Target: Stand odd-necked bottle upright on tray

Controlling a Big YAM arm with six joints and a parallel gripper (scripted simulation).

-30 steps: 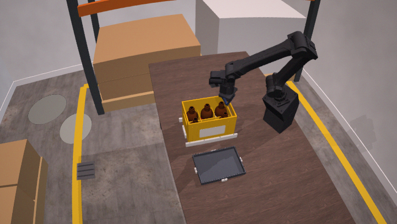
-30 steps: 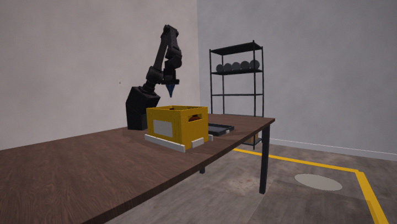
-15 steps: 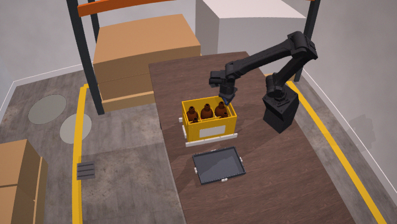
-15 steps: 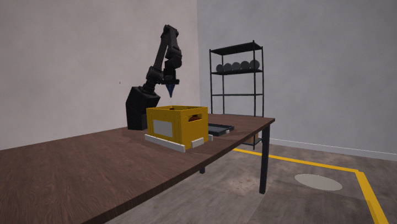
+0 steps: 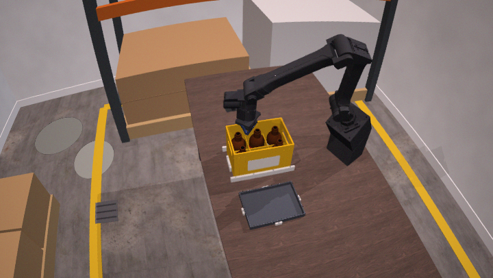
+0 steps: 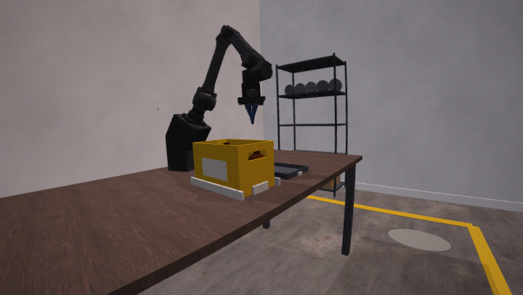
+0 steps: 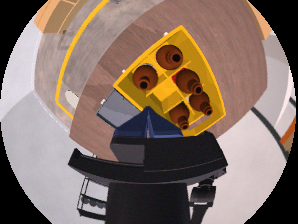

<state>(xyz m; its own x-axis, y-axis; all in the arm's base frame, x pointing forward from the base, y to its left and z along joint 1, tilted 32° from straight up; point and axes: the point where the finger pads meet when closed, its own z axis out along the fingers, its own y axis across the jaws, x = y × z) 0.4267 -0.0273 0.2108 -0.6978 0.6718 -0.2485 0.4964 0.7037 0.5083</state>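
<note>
Now: the glass bottle 160 mm below my hand and 20 mm ahead of it. Round my hand: dark tray (240 mm below, 220 mm to the left, 90 mm behind); yellow crate (160 mm below, 60 mm to the right, 60 mm behind).
</note>
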